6 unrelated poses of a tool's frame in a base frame.
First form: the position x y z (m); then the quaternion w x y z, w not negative.
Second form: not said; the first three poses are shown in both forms.
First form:
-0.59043 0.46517 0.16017 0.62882 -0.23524 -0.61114 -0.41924
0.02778 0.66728 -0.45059 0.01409 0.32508 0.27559 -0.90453
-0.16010 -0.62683 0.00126 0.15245 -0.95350 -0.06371 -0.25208
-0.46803 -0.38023 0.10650 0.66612 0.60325 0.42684 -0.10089
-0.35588 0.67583 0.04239 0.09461 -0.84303 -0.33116 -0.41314
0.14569 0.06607 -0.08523 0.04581 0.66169 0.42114 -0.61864
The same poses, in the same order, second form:
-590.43 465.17 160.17 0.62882 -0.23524 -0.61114 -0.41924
27.78 667.28 -450.59 0.01409 0.32508 0.27559 -0.90453
-160.10 -626.83 1.26 0.15245 -0.95350 -0.06371 -0.25208
-468.03 -380.23 106.50 0.66612 0.60325 0.42684 -0.10089
-355.88 675.83 42.39 0.09461 -0.84303 -0.33116 -0.41314
145.69 66.07 -85.23 0.04581 0.66169 0.42114 -0.61864

